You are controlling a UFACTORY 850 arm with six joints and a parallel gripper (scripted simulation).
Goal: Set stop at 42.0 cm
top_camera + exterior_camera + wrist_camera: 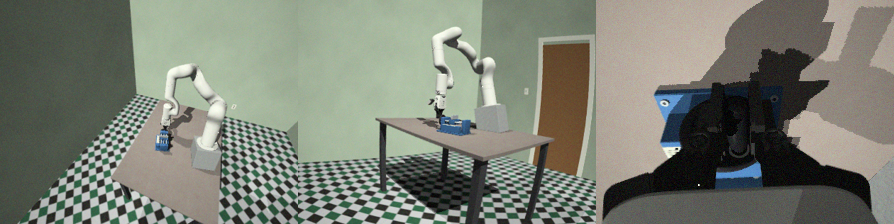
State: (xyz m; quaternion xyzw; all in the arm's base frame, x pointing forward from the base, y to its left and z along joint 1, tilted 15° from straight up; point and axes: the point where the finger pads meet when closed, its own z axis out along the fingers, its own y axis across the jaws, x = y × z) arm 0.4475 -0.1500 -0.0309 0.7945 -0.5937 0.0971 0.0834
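Right now my hand is 2 cm past the stop block, 14 cm to the right of it and 1 cm above it.
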